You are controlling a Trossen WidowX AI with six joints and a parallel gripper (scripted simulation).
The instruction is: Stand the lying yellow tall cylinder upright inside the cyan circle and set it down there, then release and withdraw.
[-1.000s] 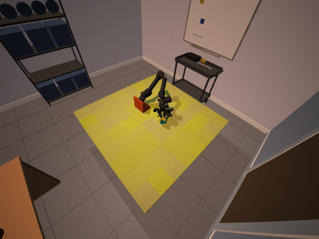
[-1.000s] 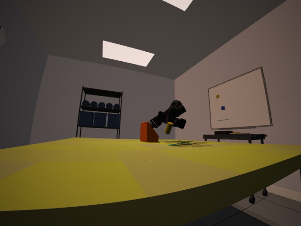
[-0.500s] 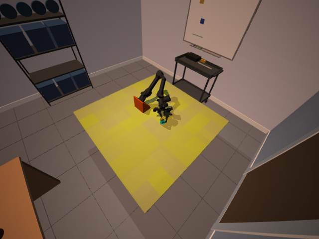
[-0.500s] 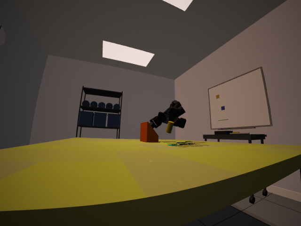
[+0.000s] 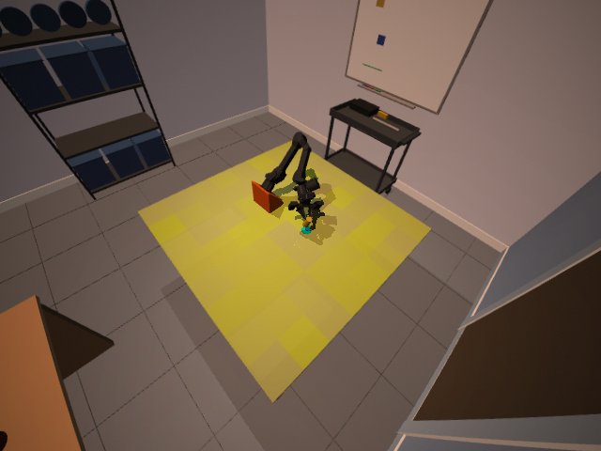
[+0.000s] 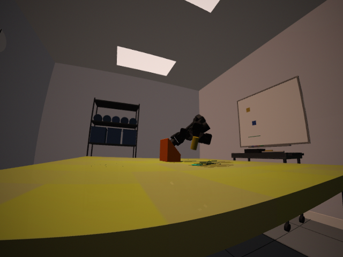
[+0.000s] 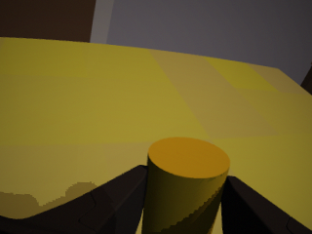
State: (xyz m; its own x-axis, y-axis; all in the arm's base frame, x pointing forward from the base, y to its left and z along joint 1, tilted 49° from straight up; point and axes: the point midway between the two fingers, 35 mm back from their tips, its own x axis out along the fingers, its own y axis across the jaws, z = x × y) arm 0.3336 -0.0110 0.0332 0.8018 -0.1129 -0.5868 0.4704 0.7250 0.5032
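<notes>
Now: gripper tip 140 mm above the cyan circle, 30 mm to the right of it and 30 mm past it. Also, from my gripper tip: yellow tall cylinder: 20 mm below.
</notes>
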